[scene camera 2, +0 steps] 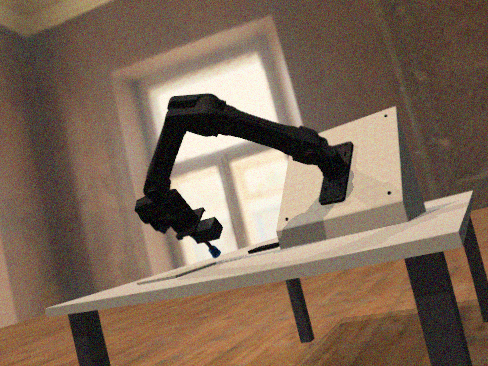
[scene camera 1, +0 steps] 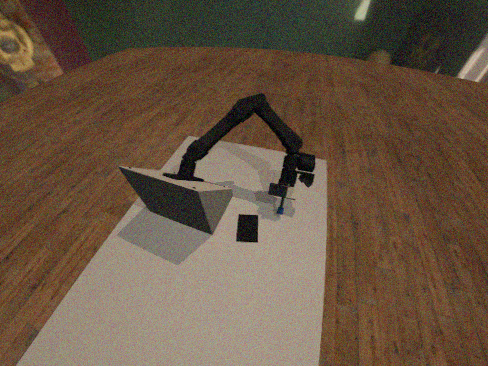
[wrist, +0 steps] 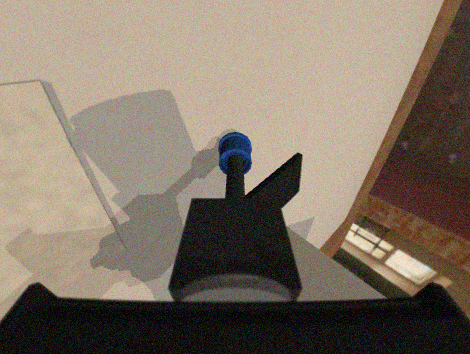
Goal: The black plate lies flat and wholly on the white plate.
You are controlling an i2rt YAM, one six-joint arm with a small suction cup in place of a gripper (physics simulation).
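Frame: origin at the arm's base, x left, y back, z up, level; centimetres.
Where they show: hand, its tool point: [scene camera 2: 216, 254] [scene camera 1: 279, 213] [wrist: 235, 147]; arm's base, origin of its link: [scene camera 2: 337, 173] [scene camera 1: 184, 178].
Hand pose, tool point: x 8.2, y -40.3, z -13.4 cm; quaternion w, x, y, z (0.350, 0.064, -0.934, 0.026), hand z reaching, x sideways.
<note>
Things, the pixels of their top centre, and the offset from my tool point. Level surfaces: height alone.
- black plate, centre of its top: [wrist: 277, 196] [scene camera 2: 266, 245] [scene camera 1: 247, 227] dx -11.1, dy +10.5, dz -1.2 cm
- white plate, centre of its top: [scene camera 2: 177, 272] [scene camera 1: 285, 183] dx +19.2, dy +2.5, dz -1.5 cm
- white table top, height of its surface: dz -2.1 cm
The black plate [scene camera 1: 247, 228] [scene camera 2: 263, 247] lies flat on the table, near the angled base block and apart from the white plate. It does not show in the wrist view. The white plate [scene camera 2: 171, 275] [wrist: 40, 150] lies flat on the table; in the wrist view its corner and long edge show at the left, partly under the arm's shadow. In scene camera 1 it is hard to tell from the table. My gripper [scene camera 1: 280, 211] [scene camera 2: 214, 252] [wrist: 235, 150], a blue suction cup, is open and bears nothing. It hangs low over the table, beside the white plate's edge in the wrist view.
The arm is mounted on an angled white block [scene camera 1: 165, 202] [scene camera 2: 370, 160], left of the black plate in scene camera 1. The white table top [scene camera 1: 210, 310] [scene camera 2: 350, 250] has its long edge to the right of the gripper, with wooden floor [scene camera 1: 400, 225] beyond.
</note>
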